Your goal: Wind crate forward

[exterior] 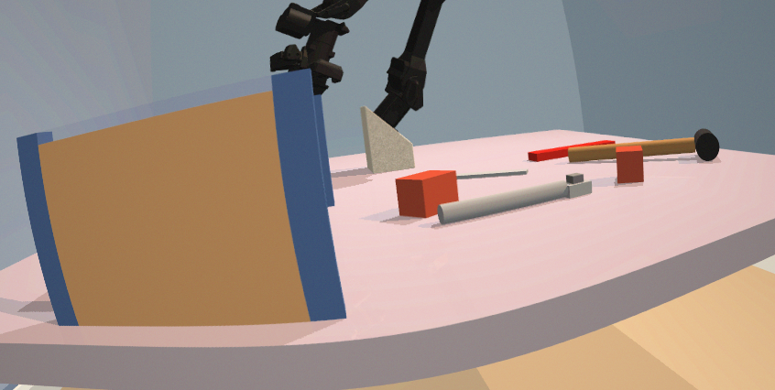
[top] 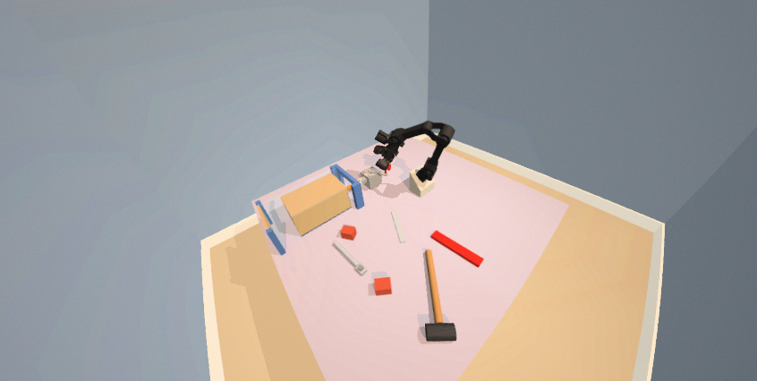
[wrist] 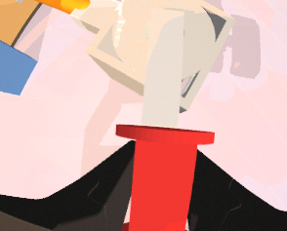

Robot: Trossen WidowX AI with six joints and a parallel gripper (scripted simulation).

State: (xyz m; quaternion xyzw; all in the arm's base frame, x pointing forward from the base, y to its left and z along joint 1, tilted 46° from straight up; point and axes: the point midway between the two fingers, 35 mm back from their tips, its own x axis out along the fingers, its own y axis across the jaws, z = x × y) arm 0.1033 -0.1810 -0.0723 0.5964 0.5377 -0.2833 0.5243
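Now: the pale crank arm 3 cm below my gripper tip, 2 cm to the right of it and 1 cm ahead of it. Round my gripper tip: red knob 2 cm to the left, 1 cm behind; pale winch 10 cm below, 9 cm to the right, 1 cm ahead; blue frame 19 cm ahead, 10 cm to the right, 3 cm below.
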